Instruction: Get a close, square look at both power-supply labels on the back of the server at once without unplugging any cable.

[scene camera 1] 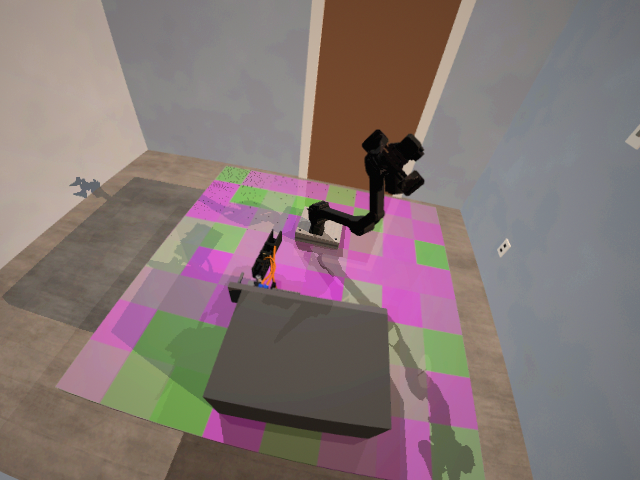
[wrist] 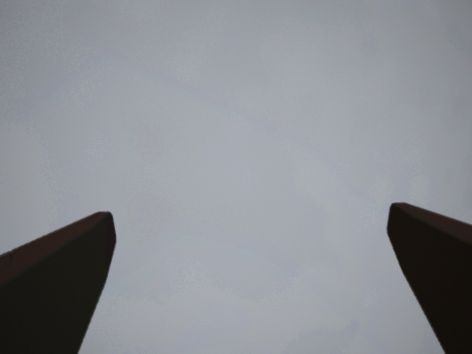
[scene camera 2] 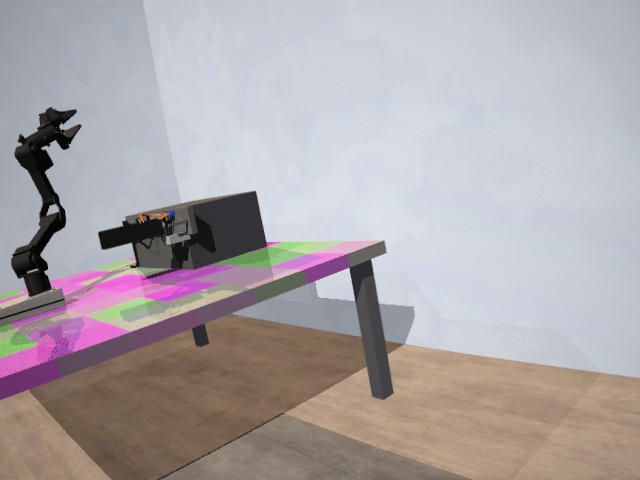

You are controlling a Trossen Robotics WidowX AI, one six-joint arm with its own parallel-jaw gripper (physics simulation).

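Where they show: gripper, fingertip midpoint: (scene camera 1: 391, 167) (wrist: 252, 222) (scene camera 2: 78, 117); arm's base at its link origin: (scene camera 1: 316, 229) (scene camera 2: 39, 292).
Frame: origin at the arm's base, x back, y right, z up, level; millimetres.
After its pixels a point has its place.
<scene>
The server (scene camera 1: 310, 361) {x -642, y -98, z 159 mm} (scene camera 2: 230, 232) {x -639, y 136, z 37 mm} is a big dark grey box on the table. Its back side faces the arm's base. A black bar (scene camera 1: 262, 263) {x -345, y 133, z 120 mm} (scene camera 2: 116, 237) {x -236, y 148, z 116 mm} sticks out from one end of that back. Orange cables (scene camera 1: 273, 266) {x -341, y 95, z 112 mm} (scene camera 2: 149, 214) {x -448, y -75, z 152 mm} run by the bar to a blue connector (scene camera 1: 264, 285) {x -449, y 89, z 152 mm} (scene camera 2: 171, 213) {x -450, y 107, z 146 mm}. The power-supply labels cannot be made out in any view. My gripper (scene camera 2: 78, 118) {x -302, y -184, z 543 mm} (wrist: 252, 222) {x -302, y -184, z 543 mm} is open and empty, raised high above the table and apart from the server. In the wrist view a pale wall stands behind the fingers; the server does not show there.
The arm's base plate (scene camera 1: 316, 238) {x -47, y -9, z -8 mm} (scene camera 2: 33, 305) {x 43, y 91, z -19 mm} stands on the checkered table (scene camera 1: 444, 351) {x -432, y -573, z -48 mm} (scene camera 2: 289, 253) {x -691, y 380, z -48 mm}, beyond the server's back. A thin grey cable (scene camera 2: 100, 280) lies between base and server. Walls and a brown door (scene camera 1: 382, 77) surround the table.
</scene>
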